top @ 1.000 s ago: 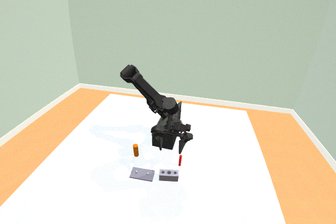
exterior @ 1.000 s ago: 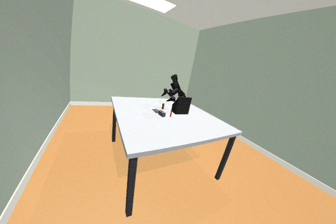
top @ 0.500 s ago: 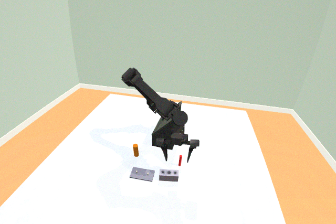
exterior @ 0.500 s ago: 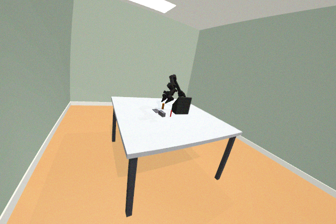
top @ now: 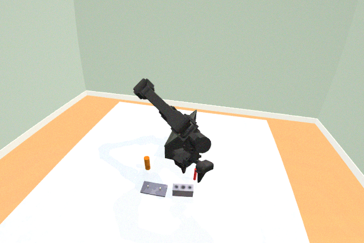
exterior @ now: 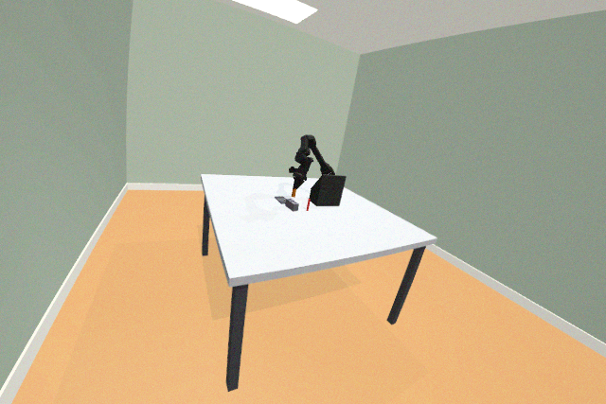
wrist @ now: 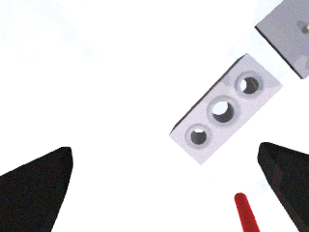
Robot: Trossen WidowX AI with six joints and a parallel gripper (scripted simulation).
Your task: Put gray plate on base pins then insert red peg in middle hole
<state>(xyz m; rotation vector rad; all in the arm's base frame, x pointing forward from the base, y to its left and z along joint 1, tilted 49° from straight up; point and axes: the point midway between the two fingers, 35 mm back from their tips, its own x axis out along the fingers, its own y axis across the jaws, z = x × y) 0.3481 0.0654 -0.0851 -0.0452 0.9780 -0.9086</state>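
The gray plate is 110 mm below my gripper tip, 30 mm to the right of it and 20 mm behind it. Round my gripper tip: orange cylinder 240 mm to the right, 130 mm behind, 100 mm below; red peg 110 mm behind, 100 mm below, 10 mm to the left; gray base 170 mm to the right, 140 mm below, 10 mm behind.
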